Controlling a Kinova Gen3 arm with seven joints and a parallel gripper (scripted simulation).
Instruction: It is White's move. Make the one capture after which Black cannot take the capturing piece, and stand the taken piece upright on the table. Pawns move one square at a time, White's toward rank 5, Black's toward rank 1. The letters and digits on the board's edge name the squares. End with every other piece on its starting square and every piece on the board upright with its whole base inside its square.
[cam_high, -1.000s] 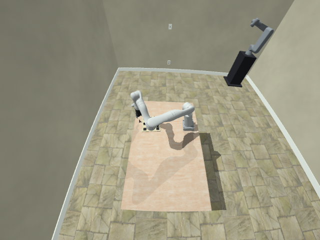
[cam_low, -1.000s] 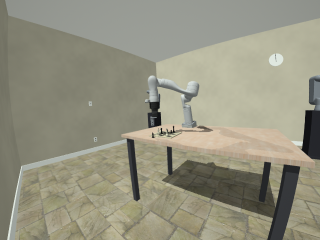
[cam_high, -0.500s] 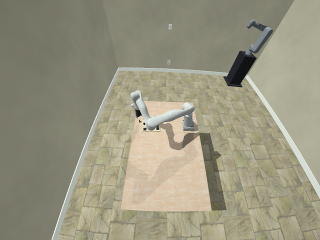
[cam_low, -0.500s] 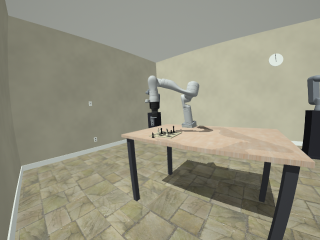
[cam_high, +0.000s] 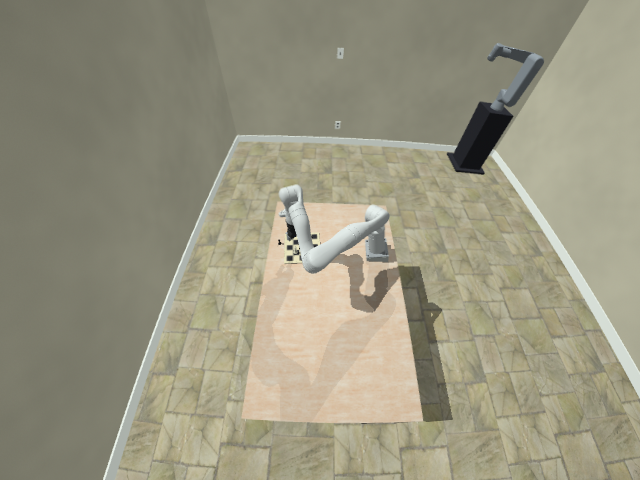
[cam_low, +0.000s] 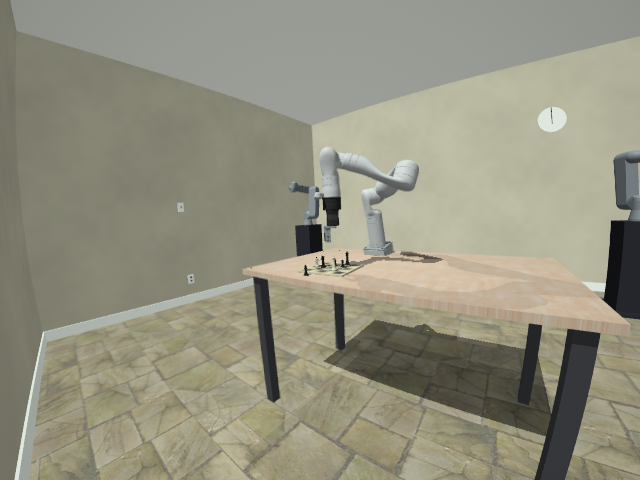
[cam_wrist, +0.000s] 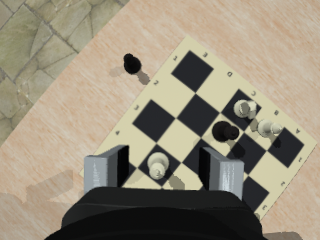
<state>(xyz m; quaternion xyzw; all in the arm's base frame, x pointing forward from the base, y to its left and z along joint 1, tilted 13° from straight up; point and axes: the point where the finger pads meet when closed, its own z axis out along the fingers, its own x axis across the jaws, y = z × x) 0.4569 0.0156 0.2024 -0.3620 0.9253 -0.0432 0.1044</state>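
The white chess piece is 1 cm behind my hand, 2 cm to the left of it and 11 cm below it. From my hand the other things lie so: white piece: 4 cm behind, 10 cm to the right, 12 cm below; then chessboard: 5 cm behind, 2 cm to the right, 14 cm below.
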